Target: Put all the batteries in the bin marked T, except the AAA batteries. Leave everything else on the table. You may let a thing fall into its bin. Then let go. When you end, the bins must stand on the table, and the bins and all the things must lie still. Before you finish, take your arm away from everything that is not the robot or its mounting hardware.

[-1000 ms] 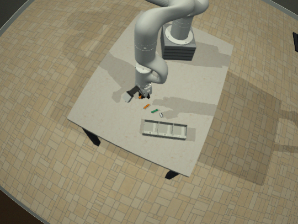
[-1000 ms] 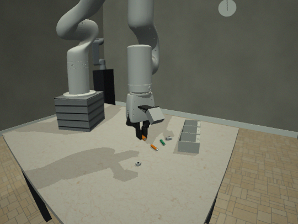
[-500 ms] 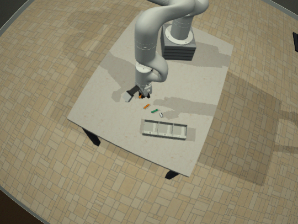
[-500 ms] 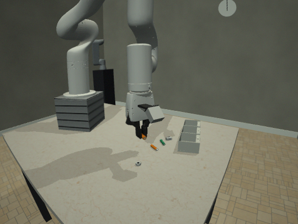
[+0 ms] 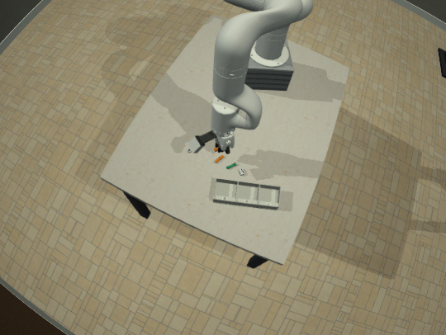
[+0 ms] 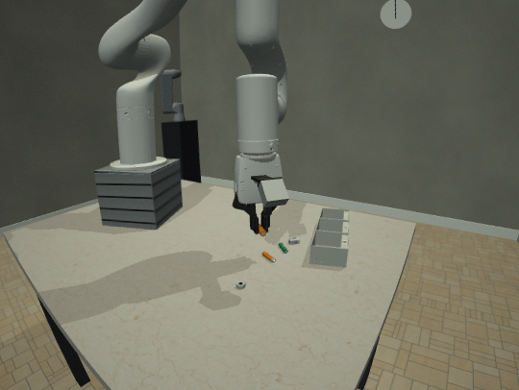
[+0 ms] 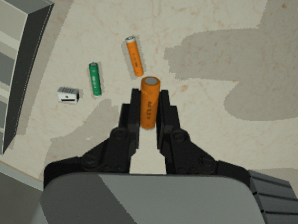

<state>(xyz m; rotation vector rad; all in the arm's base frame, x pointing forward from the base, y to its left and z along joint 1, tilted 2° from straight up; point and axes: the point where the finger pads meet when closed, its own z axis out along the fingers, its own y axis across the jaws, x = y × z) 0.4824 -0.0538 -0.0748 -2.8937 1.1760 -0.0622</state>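
Now: hand 80 mm above the green battery, 60 mm to the right of it and 30 mm short of it. Also, from my hand: small metal nut (120 mm to the right, 80 mm below, 20 mm ahead); thin orange battery (80 mm below, 20 mm ahead); thick orange battery (20 mm below).
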